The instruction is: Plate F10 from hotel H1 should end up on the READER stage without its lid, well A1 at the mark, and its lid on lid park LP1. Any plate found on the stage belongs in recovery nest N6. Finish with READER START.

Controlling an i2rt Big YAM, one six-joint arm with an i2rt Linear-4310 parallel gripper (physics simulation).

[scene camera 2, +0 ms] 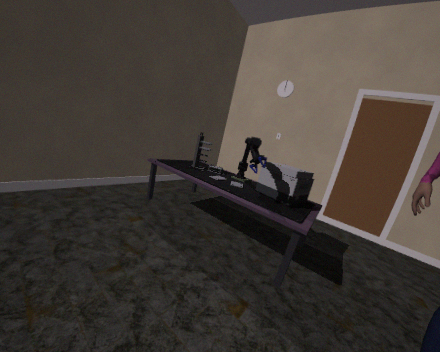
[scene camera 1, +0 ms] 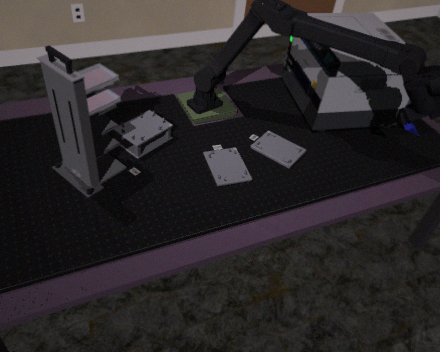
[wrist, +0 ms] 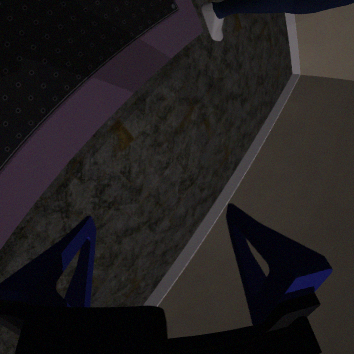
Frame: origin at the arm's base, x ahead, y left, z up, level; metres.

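Seen in the pictures: gripper, between the fingertips: (scene camera 2: 260, 170) (scene camera 1: 434, 127) (wrist: 159, 216); arm's base, origin of its link: (scene camera 2: 240, 177) (scene camera 1: 204, 104).
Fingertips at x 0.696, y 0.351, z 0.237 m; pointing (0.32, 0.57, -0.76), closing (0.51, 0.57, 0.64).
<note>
Pixels of each thing's top centre, then the offset from my fingertips to it. Level surfaces: height alone.
- grey-white reader, centre of its top: (scene camera 1: 357, 34) (scene camera 2: 289, 167) dx -0.478, dy +0.163, dz +0.050 m
- raised grey nest block, centre of its top: (scene camera 1: 143, 123) (scene camera 2: 216, 165) dx -0.622, dy -0.653, dz -0.172 m
- black mat, height of its surface: dz -0.248 m
A grey hotel tower (scene camera 1: 72, 125) (scene camera 2: 197, 150) stands at the table's left; two plates with pinkish tops (scene camera 1: 95, 78) (scene camera 1: 103, 101) sit in its upper levels. Its label is unreadable. A grey-white reader (scene camera 1: 352, 97) (scene camera 2: 280, 181) stands at the right, with a green light; its stage and START control cannot be made out. A raised grey nest block (scene camera 1: 148, 129) stands beside the hotel. Two flat grey pads with corner pins (scene camera 1: 227, 166) (scene camera 1: 278, 148) lie mid-table, their tags unreadable. My gripper (scene camera 2: 258, 165) (wrist: 159, 216) is open and empty, raised near the reader, far from the hotel plates.
The arm's green base plate (scene camera 1: 227, 111) is at the table's back. The purple table edge (scene camera 1: 240, 230) (wrist: 65, 132) runs along the black mat (scene camera 1: 165, 210). A person's hand (scene camera 2: 423, 196) shows at the right; a white shoe (wrist: 214, 22) shows beyond the table in the wrist view.
</note>
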